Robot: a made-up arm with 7 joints.
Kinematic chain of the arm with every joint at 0, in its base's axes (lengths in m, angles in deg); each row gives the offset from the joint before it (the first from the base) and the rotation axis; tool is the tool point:
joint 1: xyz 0 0 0.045 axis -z
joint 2: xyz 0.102 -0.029 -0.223 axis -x
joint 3: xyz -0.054 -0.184 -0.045 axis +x
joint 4: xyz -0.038 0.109 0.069 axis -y
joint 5: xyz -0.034 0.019 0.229 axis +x
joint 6: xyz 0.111 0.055 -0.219 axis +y
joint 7: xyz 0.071 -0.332 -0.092 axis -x
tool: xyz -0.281 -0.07 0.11
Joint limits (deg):
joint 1: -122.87..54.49
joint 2: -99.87..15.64
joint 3: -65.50..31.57
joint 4: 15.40..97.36
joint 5: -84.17..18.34
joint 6: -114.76..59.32
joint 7: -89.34..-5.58
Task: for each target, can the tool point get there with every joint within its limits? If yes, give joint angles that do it. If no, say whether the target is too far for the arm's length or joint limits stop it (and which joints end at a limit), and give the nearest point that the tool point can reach.
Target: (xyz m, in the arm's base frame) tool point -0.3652 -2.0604 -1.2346
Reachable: no: too far | nearest point -0.1466 -0.8273 -0.5933 | short by 1.407 m
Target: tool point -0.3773 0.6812 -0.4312
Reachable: no: joint limits stop it (at a limit: joint 2, joint 3, joint 4, joint 5) | nearest point -0.3137 0.5664 -0.4421 | short by 0.132 m
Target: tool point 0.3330 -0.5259 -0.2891
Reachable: yes | joints -67.89 -77.16 -52.91 71.90 -68.59 -89.49 -12.13
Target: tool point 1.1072 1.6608 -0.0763
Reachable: no: too far | nearest point 0.6794 0.6244 -0.1283 | short by 1.122 m
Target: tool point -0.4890 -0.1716 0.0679
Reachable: yes | joints 22.32 -36.06 -38.77 36.79 -54.72 46.25 -55.46
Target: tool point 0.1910 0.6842 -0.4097
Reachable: no: joint limits stop it (at a limit: joint 1, joint 3, joint 4, joint 6, joint 7) | nearest point 0.2384 0.5396 -0.3919 | short by 0.153 m
